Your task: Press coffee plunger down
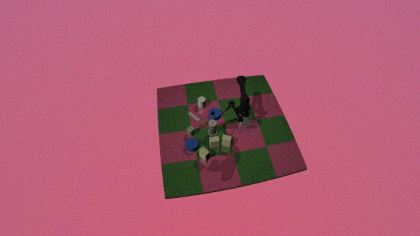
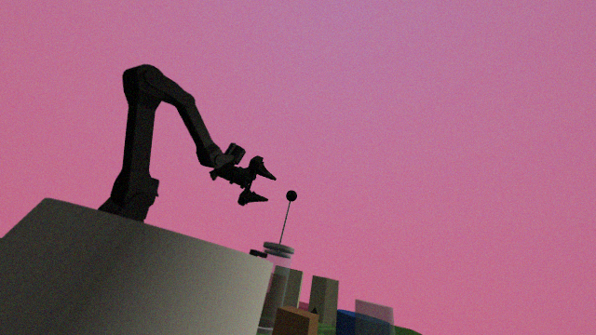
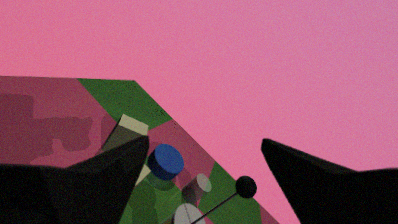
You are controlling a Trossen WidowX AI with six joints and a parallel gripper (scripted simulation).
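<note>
My gripper tip is 80 mm short of the coffee press, 120 mm to the left of it and 200 mm above it. From my gripper tip the other things lie so: pale cylinder (100 mm ahead, 460 mm to the right, 290 mm below); then flat grey bar (210 mm ahead, 340 mm to the right, 330 mm below).
</note>
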